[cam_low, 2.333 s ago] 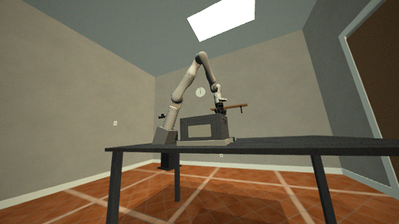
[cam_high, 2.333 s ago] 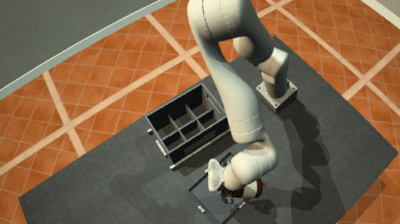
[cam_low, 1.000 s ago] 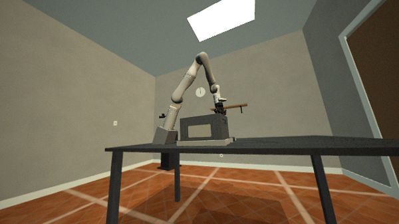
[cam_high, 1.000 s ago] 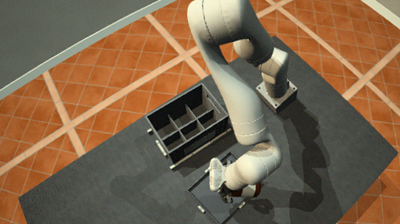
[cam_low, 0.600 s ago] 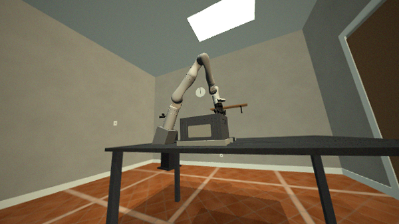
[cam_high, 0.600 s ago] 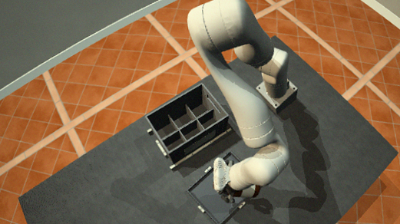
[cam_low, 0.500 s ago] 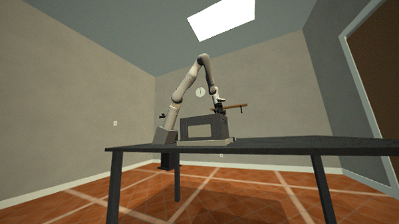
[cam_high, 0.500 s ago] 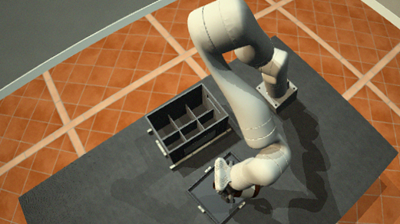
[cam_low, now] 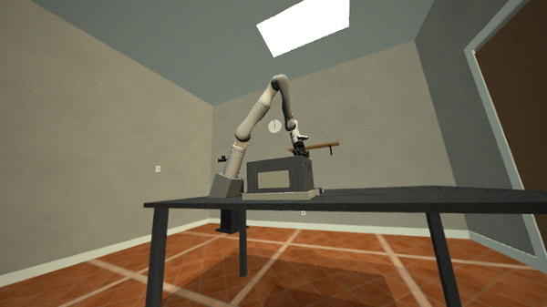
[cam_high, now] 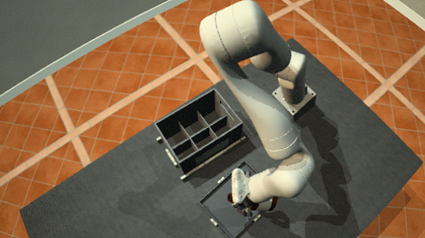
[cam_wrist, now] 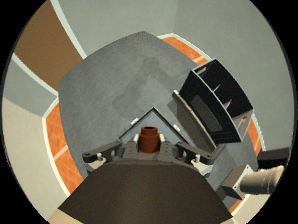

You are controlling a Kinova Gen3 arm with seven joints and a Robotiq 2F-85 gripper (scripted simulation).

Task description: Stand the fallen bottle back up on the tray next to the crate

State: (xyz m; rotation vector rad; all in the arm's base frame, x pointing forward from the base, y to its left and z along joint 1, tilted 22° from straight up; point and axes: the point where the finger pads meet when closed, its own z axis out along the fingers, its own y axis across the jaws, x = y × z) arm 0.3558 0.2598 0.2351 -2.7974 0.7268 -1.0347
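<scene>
My gripper is now 40 mm past the brown bottle, 20 mm to the right of it and 20 mm above it. Also, from my hand: dark crate (300 mm to the right, 120 mm below); dark tray (190 mm below, 30 mm behind, 20 mm to the right).
</scene>
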